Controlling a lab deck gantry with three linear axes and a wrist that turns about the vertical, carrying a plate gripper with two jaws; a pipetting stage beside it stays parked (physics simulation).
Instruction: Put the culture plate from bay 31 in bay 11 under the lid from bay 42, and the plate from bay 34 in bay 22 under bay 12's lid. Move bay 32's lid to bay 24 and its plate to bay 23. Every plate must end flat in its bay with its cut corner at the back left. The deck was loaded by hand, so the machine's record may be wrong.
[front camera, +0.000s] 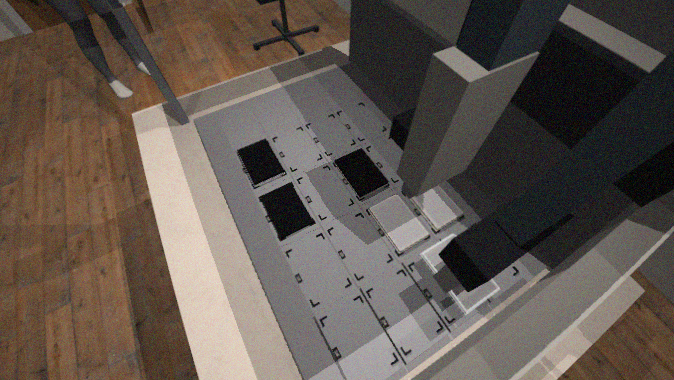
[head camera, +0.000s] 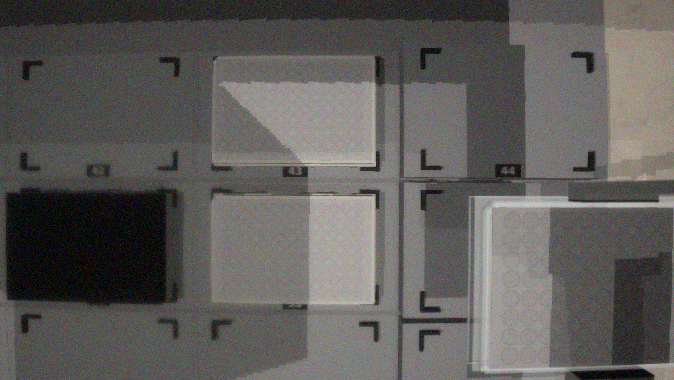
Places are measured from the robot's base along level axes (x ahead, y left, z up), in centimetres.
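Pixels of known places: gripper, fingertip midpoint: (head camera: 602, 283); robot's base, origin of the base link: (front camera: 238, 153).
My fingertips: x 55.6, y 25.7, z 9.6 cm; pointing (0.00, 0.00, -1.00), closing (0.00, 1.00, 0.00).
Observation:
Ahead of a thing's pixels: the offset from my fingertips to its top centre. "pt": to the spot under its first point.
My gripper (front camera: 462, 275) (head camera: 614, 284) is shut on a clear culture plate (front camera: 483, 303) (head camera: 525, 300) with round wells and holds it level above bay 34. Its cut corner is at the upper left in the head view; its right end is cut off there. A black-lidded plate @(dx -49.2, dy -21.4, dz -8.0 cm) (front camera: 261, 162) is in bay 11. A black lid @(dx -32.8, dy -21.4, dz -8.8 cm) (front camera: 288, 211) covers bay 12. A black lid @(dx -32.8, dy +0.0, dz -8.0 cm) (front camera: 361, 173) (head camera: 86, 247) is on bay 32. Whether plates lie under the last two is hard to tell. Bays 22 @(pt dx -32.2, dy -10.3, dz -9.6 cm) (front camera: 327, 192), 23 (front camera: 360, 245) and 24 @(pt dx +0.3, dy -10.8, dz -8.2 cm) (front camera: 404, 311) show no plate.
A pale plate @(dx -16.4, dy +0.0, dz -8.2 cm) (front camera: 398, 222) (head camera: 292, 250) stands in bay 33, and another pale plate @(dx -16.4, dy +10.7, dz -8.2 cm) (front camera: 437, 210) (head camera: 295, 120) in bay 43 behind it. A large grey column (front camera: 450, 115) rises beside them. A raised pale rim @(pt dx -39.1, dy -47.7, dz -10.6 cm) (front camera: 175, 240) borders the deck.

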